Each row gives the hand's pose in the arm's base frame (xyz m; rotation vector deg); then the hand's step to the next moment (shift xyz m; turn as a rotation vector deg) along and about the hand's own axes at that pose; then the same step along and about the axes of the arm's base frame.
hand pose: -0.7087 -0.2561 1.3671 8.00 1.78 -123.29
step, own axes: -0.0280 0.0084 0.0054 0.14 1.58 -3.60
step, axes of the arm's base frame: 0.0218 0.0182 0.0088 1.56 -0.71 -3.54
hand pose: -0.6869 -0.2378 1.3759 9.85 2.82 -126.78
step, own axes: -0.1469 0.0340 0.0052 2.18 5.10 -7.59
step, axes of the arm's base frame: 0.1139 0.0952 0.0268 3.57 -4.07 -7.69
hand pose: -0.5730 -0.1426 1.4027 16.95 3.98 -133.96
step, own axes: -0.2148 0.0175 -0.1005 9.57 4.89 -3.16
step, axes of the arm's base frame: 0.1780 0.1506 -0.0468 -2.46 -9.66 -5.11
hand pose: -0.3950 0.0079 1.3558 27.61 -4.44 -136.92
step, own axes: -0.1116 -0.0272 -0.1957 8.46 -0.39 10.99
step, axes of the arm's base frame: 0.1314 0.1068 -0.1510 -10.09 -5.95 7.43
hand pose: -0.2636 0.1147 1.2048 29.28 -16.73 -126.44
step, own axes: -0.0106 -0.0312 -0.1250 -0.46 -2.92 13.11
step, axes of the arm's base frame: 0.0415 0.0234 -0.1202 -7.69 2.65 10.70
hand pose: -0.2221 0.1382 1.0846 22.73 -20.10 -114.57
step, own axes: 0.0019 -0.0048 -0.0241 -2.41 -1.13 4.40
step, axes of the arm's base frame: 0.0055 -0.0014 -0.0240 -1.75 2.98 3.81
